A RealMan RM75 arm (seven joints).
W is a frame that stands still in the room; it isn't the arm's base.
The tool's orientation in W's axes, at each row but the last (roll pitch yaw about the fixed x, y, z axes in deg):
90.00, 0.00, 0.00
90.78, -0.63, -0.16
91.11, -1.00, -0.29
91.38, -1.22, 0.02
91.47, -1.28, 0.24
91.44, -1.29, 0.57
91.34, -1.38, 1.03
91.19, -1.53, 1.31
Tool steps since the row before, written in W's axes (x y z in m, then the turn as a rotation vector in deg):
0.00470, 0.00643, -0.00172, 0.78, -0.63, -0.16
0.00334, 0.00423, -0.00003, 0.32, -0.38, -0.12
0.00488, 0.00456, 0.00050, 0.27, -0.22, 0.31
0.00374, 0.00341, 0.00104, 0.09, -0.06, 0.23
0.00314, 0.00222, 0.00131, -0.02, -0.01, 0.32
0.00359, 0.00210, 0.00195, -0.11, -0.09, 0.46
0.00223, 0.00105, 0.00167, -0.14, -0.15, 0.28
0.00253, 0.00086, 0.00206, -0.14, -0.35, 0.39
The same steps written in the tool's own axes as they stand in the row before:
0.00470, -0.00172, -0.00643, 0.78, -0.16, 0.63
0.00333, -0.00012, -0.00424, 0.32, -0.12, 0.38
0.00486, 0.00033, -0.00459, 0.28, 0.31, 0.21
0.00376, 0.00088, -0.00343, 0.09, 0.23, 0.05
0.00318, 0.00118, -0.00224, -0.01, 0.32, 0.00
0.00365, 0.00182, -0.00211, -0.10, 0.46, 0.08
0.00229, 0.00159, -0.00105, -0.14, 0.29, 0.14
0.00260, 0.00197, -0.00084, -0.14, 0.40, 0.34

